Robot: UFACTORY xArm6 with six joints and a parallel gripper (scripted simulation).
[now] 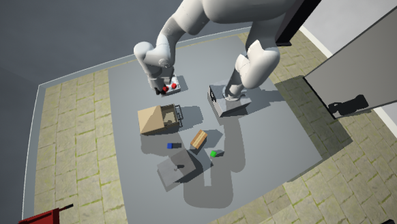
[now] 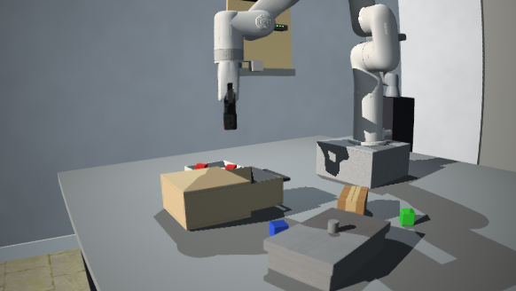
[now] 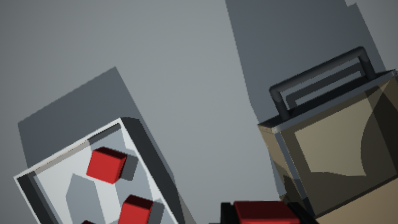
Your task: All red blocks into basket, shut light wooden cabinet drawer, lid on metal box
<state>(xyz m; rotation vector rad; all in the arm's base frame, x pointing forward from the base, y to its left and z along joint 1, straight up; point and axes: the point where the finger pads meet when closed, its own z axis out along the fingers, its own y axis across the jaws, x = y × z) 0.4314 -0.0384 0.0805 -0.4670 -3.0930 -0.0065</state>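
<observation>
Right now my hand is 170 mm above the white basket and 150 mm to the left of it. From my hand the other things lie so: blue block 310 mm to the left, 170 mm below, 20 mm ahead; drawer 150 mm below, 120 mm to the left; light wooden cabinet 150 mm below, 130 mm to the left, 60 mm ahead.
</observation>
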